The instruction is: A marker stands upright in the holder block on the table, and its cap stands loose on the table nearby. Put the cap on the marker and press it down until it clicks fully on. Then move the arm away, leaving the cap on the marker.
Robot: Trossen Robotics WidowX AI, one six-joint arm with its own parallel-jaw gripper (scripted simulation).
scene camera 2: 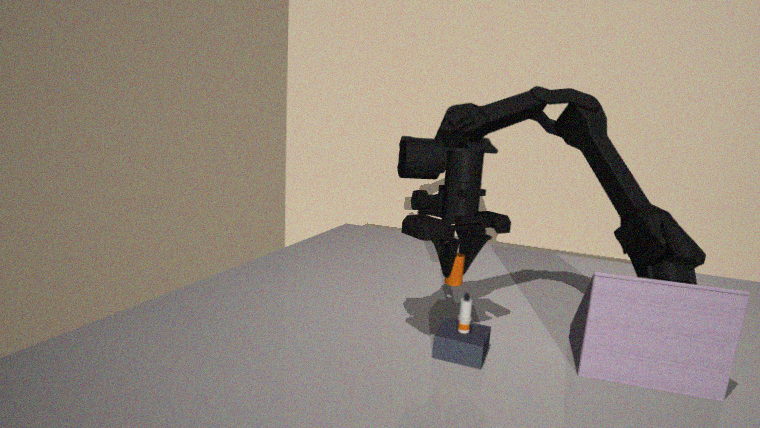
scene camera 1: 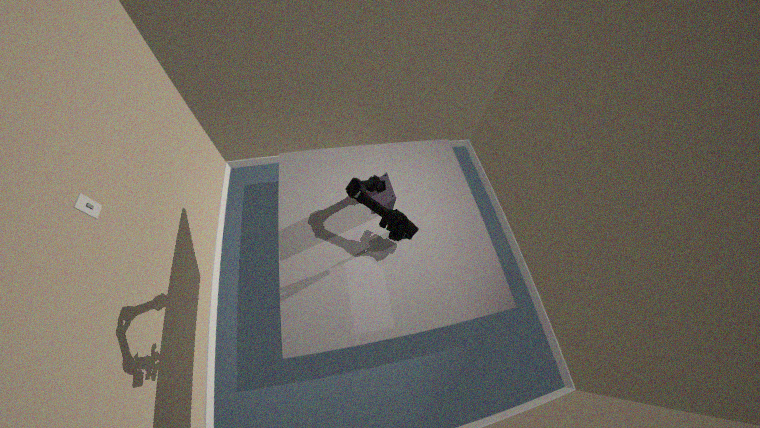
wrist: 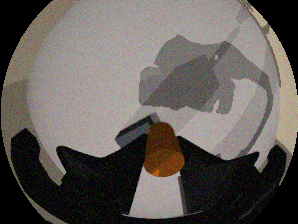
my gripper: holds an orange cap point(wrist: 163, 158)
